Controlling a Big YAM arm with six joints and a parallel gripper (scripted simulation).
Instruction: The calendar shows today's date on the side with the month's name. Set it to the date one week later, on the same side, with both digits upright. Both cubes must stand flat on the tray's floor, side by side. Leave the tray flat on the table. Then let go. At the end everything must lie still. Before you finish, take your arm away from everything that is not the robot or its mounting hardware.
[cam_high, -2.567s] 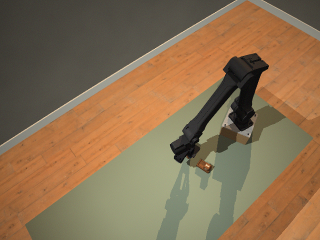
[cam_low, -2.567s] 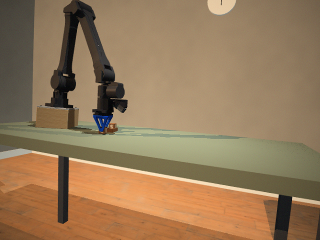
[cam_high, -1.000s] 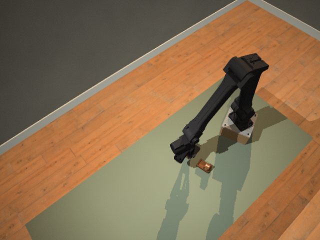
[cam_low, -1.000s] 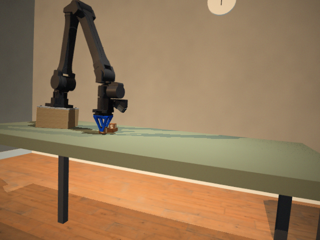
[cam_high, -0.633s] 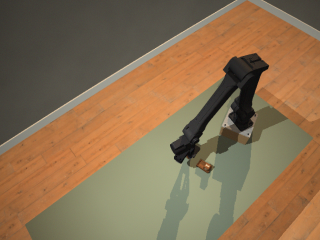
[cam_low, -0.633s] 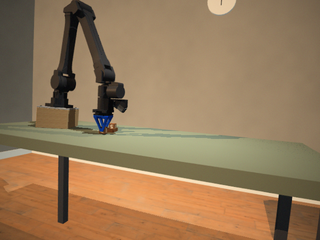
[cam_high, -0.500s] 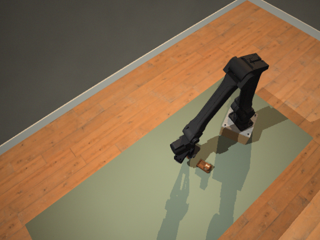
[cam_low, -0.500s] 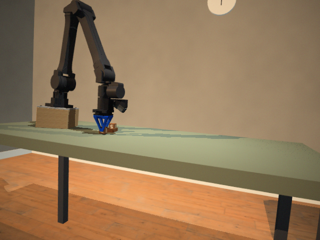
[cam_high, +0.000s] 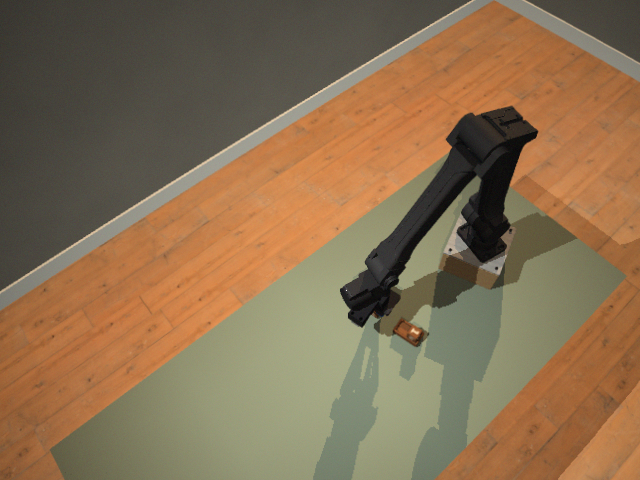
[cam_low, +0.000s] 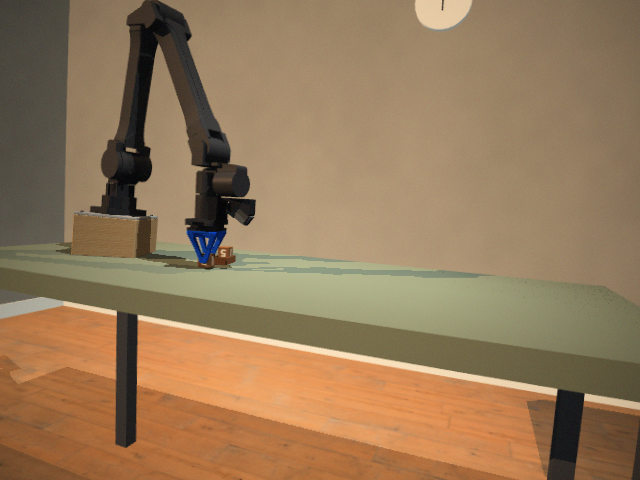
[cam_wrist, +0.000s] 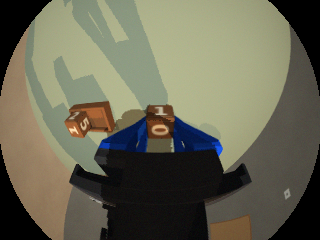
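Now: hand right at the brown digit cube. Also, from my hand: brown tray (10 cm to the left, 4 cm behind, 1 cm below).
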